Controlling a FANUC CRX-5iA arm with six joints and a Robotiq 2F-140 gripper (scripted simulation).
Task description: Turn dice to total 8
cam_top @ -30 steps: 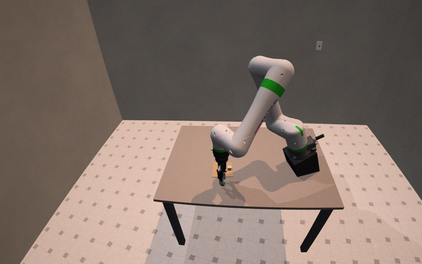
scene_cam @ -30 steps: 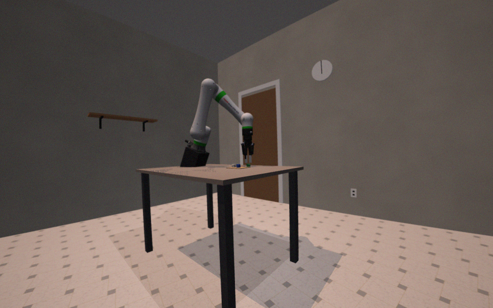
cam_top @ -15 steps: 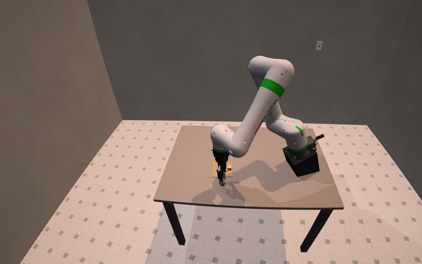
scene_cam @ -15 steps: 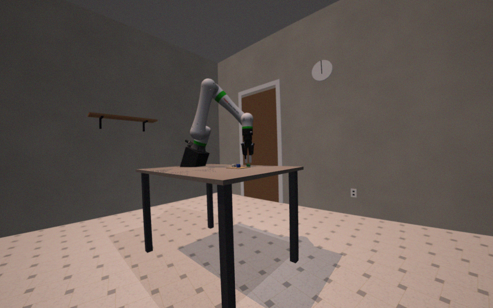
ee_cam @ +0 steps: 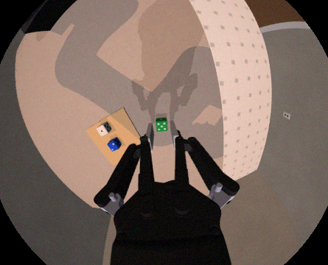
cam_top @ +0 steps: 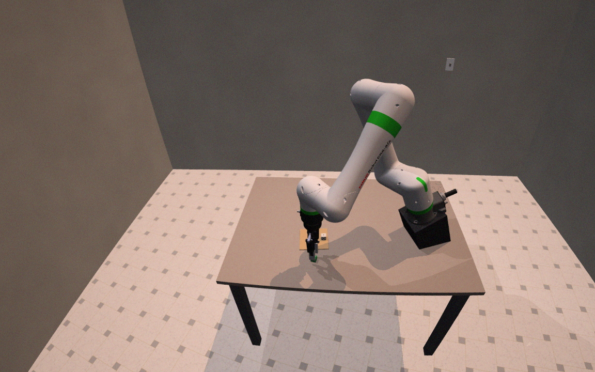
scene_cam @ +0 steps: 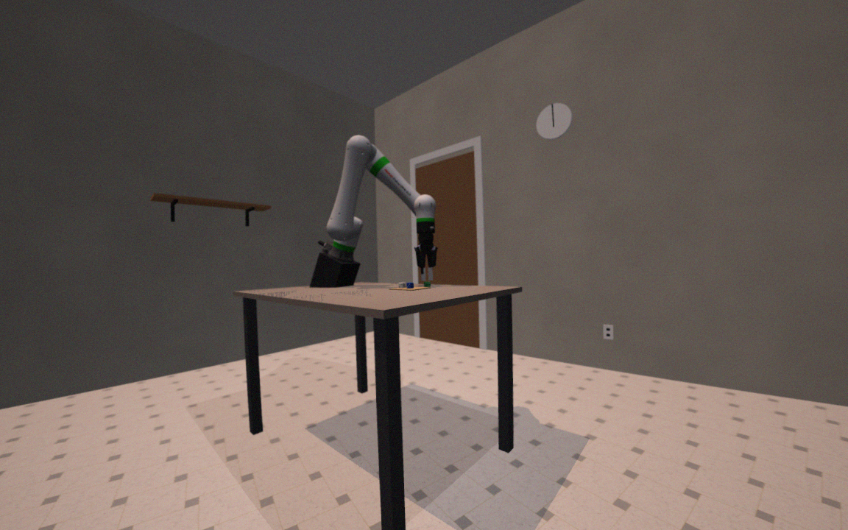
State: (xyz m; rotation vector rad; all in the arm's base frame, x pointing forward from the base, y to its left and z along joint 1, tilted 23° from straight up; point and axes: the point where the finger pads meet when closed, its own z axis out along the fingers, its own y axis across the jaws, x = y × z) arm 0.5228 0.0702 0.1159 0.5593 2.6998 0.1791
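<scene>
Now: hand 50 mm above the green die. From my hand the other things lie so: mat: 10 mm behind, 130 mm to the right, 60 mm below; blue die: 10 mm behind, 130 mm to the right, 50 mm below; white die: 60 mm behind, 130 mm to the right, 50 mm below.
</scene>
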